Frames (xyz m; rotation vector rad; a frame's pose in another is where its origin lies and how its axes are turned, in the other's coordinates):
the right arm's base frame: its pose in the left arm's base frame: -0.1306 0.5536 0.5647 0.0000 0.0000 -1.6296
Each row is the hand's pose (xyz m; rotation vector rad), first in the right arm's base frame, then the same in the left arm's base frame.
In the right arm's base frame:
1: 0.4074 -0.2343 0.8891 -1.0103 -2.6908 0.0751
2: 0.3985 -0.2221 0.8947 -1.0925 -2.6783 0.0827
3: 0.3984 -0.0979 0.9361 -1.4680 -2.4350 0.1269
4: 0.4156 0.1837 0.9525 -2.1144 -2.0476 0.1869
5: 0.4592 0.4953 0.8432 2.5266 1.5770 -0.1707
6: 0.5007 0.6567 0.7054 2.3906 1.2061 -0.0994
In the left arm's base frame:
1: -0.3884 0.1607 1.4538 -2.6858 -1.1255 -0.2318
2: -0.3757 0.1688 1.4594 -2.7265 -1.0534 -0.2077
3: -0.2517 0.1616 1.5008 -2.8010 -0.6072 -0.2229
4: 0.0284 0.1279 1.5172 -2.9136 0.1325 -0.0780
5: 0.3369 0.0661 1.4079 2.9998 -0.7878 -0.3013
6: 0.4955 0.0152 1.2701 2.6561 -0.9622 -0.5559

